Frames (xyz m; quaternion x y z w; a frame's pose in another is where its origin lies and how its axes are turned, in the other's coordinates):
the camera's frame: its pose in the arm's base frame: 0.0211 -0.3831 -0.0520 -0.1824 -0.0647 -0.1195 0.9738
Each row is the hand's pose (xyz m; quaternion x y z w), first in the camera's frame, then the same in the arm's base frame.
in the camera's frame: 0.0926 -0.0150 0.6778 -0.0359 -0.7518 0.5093 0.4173
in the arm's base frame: 0.0506 -0.1648 0.5958 -0.2339 -0.6619 0.5809 0.4120
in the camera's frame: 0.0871 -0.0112 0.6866 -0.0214 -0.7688 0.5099 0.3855
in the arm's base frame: 0.0455 -0.1569 0.6017 -0.2160 -0.6780 0.5893 0.3827
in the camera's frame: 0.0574 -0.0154 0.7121 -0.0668 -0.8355 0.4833 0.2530
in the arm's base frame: 0.0137 -0.1451 0.6217 -0.2423 -0.7338 0.5884 0.2379
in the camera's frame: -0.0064 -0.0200 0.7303 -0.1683 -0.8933 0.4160 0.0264
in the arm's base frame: -0.0504 -0.1291 0.6293 0.3024 0.7756 -0.5540 0.0131
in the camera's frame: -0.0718 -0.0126 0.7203 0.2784 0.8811 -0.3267 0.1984
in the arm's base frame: -0.1106 -0.1125 0.6064 0.3614 0.7523 -0.4846 0.2620
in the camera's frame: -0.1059 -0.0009 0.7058 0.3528 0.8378 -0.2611 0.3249
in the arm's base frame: -0.1393 -0.1001 0.5833 0.4013 0.7050 -0.4230 0.4037
